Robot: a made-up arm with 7 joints. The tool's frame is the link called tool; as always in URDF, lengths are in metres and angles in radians.
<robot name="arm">
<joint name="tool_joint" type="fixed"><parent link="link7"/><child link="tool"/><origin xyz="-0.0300 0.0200 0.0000" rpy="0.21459 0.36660 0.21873"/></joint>
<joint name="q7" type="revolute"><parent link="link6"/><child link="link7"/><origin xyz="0.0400 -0.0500 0.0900"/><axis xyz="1 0 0"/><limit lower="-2.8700" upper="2.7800" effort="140" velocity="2.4"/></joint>
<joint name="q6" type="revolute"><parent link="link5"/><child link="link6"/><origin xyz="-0.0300 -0.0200 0.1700"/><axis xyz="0 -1 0"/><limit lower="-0.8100" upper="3.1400" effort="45" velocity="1.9"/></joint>
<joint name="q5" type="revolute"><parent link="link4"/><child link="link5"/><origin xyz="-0.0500 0.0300 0.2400"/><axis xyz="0 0 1"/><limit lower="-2.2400" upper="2.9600" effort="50" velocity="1.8"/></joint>
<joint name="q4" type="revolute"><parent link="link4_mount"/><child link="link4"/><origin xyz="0.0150 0.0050 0.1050"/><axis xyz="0 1 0"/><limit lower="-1.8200" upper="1.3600" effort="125" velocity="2.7"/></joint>
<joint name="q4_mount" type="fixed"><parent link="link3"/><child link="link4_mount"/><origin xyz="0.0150 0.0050 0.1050"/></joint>
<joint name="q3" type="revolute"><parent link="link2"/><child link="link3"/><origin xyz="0.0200 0.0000 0.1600"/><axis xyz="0 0 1"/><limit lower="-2.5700" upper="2.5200" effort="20" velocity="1.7"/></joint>
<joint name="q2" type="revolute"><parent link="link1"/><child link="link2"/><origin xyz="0.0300 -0.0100 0.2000"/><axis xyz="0 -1 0"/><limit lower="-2.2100" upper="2.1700" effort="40" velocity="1.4"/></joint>
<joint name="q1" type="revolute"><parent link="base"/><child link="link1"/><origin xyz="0.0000 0.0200 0.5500"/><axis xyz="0 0 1"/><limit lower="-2.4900" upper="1.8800" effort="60" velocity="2.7"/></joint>
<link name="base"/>
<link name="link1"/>
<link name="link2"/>
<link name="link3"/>
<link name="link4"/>
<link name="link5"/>
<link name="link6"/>
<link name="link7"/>
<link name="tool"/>
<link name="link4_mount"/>
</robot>
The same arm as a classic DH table. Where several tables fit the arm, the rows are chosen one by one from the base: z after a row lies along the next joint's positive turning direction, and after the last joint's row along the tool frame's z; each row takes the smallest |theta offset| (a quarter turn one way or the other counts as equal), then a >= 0, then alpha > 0; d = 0 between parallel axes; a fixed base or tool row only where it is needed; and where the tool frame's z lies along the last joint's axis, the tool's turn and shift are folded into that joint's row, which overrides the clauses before.
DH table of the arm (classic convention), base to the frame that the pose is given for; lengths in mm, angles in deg. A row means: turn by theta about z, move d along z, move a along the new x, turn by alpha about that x. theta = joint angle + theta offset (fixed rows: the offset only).
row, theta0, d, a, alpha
base (fixed), 90, 0, 20, 0
q1, -90, 750, 30, 90
q2, 0, 10, 20, -90
q3, 0, 370, 30, -90
q4, 0, 40, -50, 90
q5, 0, 410, -30, 90
q6, 90, 70, 90, 90
q7, -81.77, 11.2, 19.8, -67.16
tool (fixed), -81.42, -3.1, 0, 0
Joint limits (deg, base to tool): -142.67..107.72 -126.62..124.33 -147.25..144.39 -104.28..77.92 -128.34..169.6 -46.41..179.91 -164.44..159.28

